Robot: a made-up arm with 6 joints.
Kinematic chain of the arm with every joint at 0, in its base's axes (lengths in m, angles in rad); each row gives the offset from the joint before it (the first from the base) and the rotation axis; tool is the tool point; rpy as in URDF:
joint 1: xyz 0 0 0.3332 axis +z
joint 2: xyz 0 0 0 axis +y
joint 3: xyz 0.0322 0 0.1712 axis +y
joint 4: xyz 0.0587 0 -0.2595 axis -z
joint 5: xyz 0 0 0 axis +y
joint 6: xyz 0.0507 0 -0.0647 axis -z
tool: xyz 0 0 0 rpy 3.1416 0 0
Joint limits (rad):
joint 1: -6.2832..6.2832
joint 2: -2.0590..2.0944
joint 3: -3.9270..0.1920
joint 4: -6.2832..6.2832
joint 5: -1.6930..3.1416
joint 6: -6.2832..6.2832
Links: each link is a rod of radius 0.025 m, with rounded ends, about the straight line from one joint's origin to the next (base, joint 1, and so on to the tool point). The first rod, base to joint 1, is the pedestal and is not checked.
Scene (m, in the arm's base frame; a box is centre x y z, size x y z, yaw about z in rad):
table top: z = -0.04
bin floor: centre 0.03 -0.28 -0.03 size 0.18 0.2 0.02 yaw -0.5
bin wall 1: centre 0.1 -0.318 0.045 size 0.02 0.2 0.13 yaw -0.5
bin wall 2: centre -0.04 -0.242 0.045 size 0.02 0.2 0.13 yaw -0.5
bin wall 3: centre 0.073 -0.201 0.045 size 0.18 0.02 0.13 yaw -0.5
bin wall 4: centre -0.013 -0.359 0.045 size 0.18 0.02 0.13 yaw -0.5
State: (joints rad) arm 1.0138 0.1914 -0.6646 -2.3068 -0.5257 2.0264
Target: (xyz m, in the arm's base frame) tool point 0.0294 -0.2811 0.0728
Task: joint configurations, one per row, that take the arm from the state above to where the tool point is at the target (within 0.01 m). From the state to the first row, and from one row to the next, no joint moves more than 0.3 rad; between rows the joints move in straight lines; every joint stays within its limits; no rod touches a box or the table.
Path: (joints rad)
1: 0.7261 0.2171 -0.6981 -2.3296 -0.4695 2.0264
2: 0.4385 0.2427 -0.7316 -2.3525 -0.4134 2.0264
3: 0.1508 0.2684 -0.7651 -2.3753 -0.3572 2.0264
4: -0.1368 0.2940 -0.7986 -2.3982 -0.3011 2.0264
5: -0.4245 0.3197 -0.8321 -2.4210 -0.2449 2.0264
6: -0.7121 0.3453 -0.8656 -2.4438 -0.1888 2.0264
7: -0.9998 0.3710 -0.8990 -2.4667 -0.1326 2.0264
8: -1.2874 0.3967 -0.9325 -2.4895 -0.0765 2.0264
9: -1.5751 0.4223 -0.9660 -2.5124 -0.0203 2.0264
10: -1.5606 0.6319 -1.0763 -2.4909 0.0892 2.0264
11: -1.5460 0.8414 -1.1866 -2.4694 0.1987 2.0264
12: -1.5315 1.0510 -1.2968 -2.4479 0.3083 2.0264

